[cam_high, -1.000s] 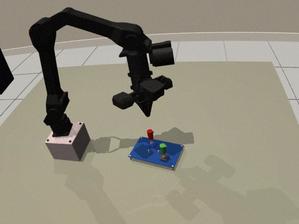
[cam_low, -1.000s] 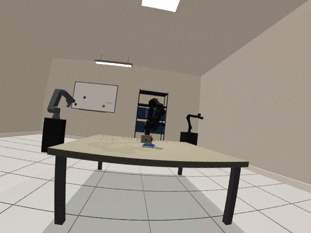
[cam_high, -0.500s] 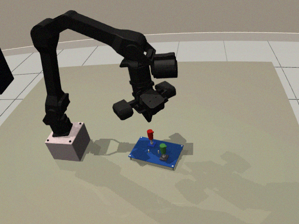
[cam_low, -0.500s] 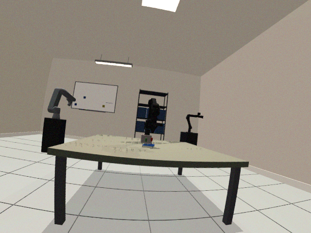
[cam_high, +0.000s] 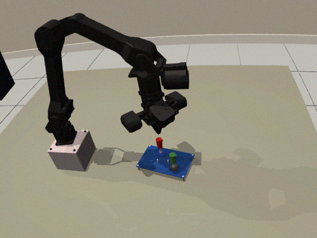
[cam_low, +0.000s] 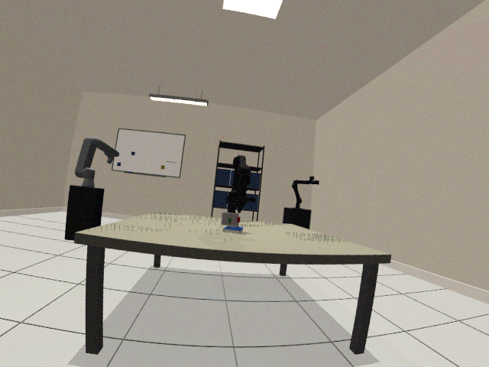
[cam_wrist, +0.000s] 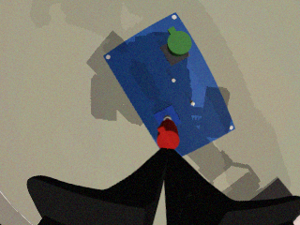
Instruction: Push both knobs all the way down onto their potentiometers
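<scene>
The red knob is 4 cm below my gripper tip. Round my gripper tip: green knob: 6 cm to the right, 4 cm below, 4 cm ahead.
</scene>
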